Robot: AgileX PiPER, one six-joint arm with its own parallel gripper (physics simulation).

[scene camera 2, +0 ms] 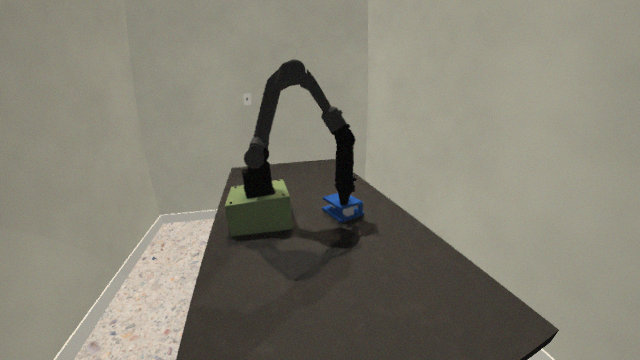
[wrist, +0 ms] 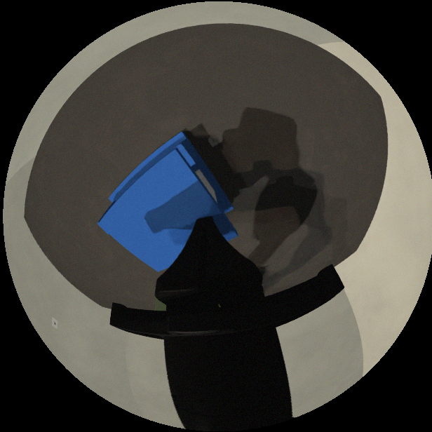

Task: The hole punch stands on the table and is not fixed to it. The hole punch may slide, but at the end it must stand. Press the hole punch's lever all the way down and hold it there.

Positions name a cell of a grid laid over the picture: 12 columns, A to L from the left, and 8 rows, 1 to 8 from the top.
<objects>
blue hole punch: scene camera 2 G5; wrist F3
</objects>
